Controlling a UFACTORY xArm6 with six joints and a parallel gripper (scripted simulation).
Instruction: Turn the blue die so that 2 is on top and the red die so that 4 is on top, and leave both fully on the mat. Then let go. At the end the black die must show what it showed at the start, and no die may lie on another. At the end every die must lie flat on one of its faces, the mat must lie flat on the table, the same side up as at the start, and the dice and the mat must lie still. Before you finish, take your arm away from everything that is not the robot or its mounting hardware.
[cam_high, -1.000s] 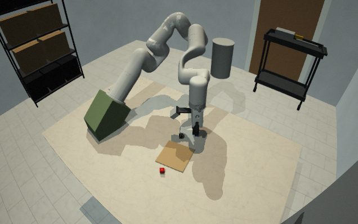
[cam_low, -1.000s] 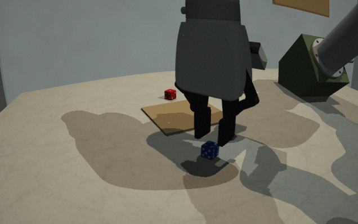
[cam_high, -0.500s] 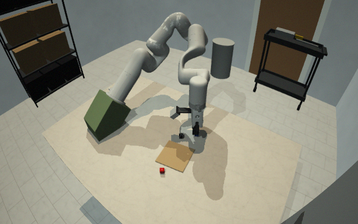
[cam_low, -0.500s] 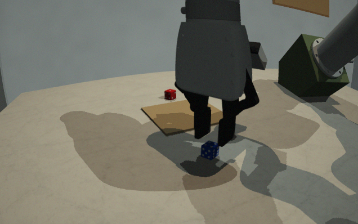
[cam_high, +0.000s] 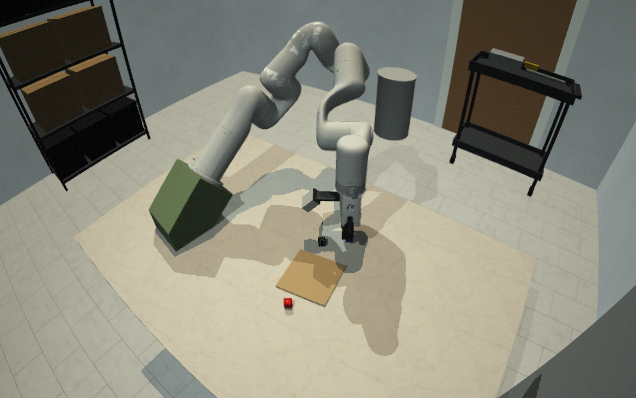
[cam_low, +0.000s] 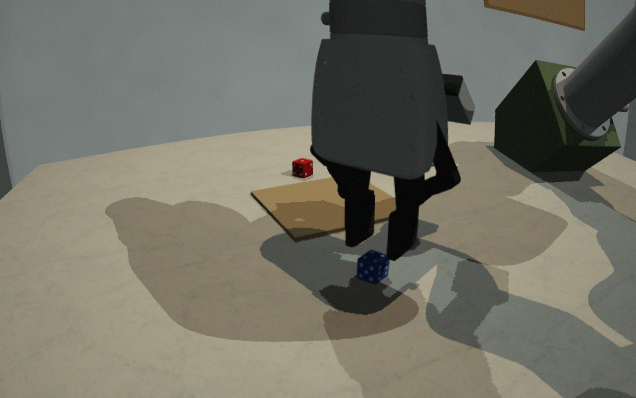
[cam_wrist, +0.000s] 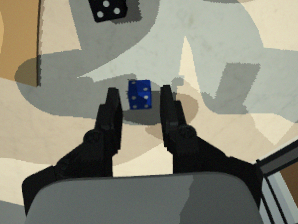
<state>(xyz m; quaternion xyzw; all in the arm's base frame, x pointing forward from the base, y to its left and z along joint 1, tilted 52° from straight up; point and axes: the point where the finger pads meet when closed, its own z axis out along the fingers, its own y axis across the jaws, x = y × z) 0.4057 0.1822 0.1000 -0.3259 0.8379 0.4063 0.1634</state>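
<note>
My gripper is now 40 mm above the blue die and 10 mm short of it. Round my hand: tan mat (160 mm to the right, 40 mm below, 20 mm ahead); red die (270 mm to the right, 40 mm below, 40 mm ahead); black die (60 mm to the right, 40 mm below, 40 mm behind).
</note>
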